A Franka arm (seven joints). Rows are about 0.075 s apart.
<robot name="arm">
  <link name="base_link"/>
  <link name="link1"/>
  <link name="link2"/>
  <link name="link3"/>
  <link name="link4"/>
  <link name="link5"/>
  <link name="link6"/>
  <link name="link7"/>
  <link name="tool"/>
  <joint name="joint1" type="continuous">
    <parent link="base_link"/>
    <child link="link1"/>
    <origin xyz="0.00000 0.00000 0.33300"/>
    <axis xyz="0 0 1"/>
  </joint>
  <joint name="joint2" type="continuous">
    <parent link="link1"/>
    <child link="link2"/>
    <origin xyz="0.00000 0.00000 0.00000" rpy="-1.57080 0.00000 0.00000"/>
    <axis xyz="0 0 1"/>
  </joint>
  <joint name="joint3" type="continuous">
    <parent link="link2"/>
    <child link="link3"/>
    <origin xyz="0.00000 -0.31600 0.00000" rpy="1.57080 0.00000 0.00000"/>
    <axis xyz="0 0 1"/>
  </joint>
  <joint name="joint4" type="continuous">
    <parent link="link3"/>
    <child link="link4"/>
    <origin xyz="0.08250 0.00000 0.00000" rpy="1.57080 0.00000 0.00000"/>
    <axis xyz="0 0 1"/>
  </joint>
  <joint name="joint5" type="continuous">
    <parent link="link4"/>
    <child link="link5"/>
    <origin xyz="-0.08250 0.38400 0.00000" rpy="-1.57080 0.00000 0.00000"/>
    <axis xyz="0 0 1"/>
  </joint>
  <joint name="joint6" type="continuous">
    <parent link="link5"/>
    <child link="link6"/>
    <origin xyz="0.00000 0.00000 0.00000" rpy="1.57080 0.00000 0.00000"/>
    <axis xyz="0 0 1"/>
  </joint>
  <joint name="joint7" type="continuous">
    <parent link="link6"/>
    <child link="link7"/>
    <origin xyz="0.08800 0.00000 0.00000" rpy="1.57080 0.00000 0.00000"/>
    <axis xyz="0 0 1"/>
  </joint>
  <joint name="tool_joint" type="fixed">
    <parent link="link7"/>
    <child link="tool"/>
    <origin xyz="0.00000 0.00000 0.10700"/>
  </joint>
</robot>
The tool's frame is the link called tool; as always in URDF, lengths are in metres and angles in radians. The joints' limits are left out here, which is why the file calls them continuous.
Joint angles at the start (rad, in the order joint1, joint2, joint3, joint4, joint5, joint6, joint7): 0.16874, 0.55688, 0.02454, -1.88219, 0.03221, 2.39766, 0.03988
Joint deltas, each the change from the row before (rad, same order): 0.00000, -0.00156, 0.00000, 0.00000, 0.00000, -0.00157, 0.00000; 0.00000, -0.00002, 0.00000, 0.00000, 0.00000, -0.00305, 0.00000; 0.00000, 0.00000, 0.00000, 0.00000, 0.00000, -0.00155, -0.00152; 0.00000, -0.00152, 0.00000, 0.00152, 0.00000, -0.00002, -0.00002; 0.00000, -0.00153, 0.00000, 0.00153, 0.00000, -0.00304, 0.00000; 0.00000, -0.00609, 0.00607, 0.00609, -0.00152, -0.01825, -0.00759; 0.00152, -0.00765, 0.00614, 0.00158, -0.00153, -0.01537, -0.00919; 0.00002, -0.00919, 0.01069, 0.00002, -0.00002, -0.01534, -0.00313; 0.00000, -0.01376, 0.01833, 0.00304, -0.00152, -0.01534, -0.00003; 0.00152, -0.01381, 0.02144, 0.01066, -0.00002, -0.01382, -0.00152; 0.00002, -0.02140, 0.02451, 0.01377, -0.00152, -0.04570, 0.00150; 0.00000, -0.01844, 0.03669, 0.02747, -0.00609, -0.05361, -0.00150; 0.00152, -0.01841, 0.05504, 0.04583, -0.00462, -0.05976, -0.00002
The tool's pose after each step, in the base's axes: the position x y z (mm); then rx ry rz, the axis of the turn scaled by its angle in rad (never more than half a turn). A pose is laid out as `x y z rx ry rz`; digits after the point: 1 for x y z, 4 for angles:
620.0 120.9 208.3 -3.1053 -0.1957 0.0702
619.7 120.8 208.0 -3.1055 -0.1958 0.0749
619.5 120.8 207.9 -3.1054 -0.1982 0.0772
620.2 120.9 209.5 -3.1052 -0.1982 0.0726
620.6 121.0 210.8 -3.1051 -0.1984 0.0725
620.7 124.8 215.6 -3.1017 -0.2206 0.0822
619.5 129.3 219.9 -3.0978 -0.2477 0.0918
617.5 135.5 224.6 -3.0914 -0.2675 0.1020
615.8 146.4 233.6 -3.0816 -0.2945 0.1009
615.7 160.4 246.0 -3.0679 -0.3285 0.0860
612.9 174.8 262.2 -3.0563 -0.3636 0.1036
610.2 196.2 282.5 -3.0395 -0.4246 0.1162
606.3 229.2 311.7 -3.0097 -0.5078 0.1112

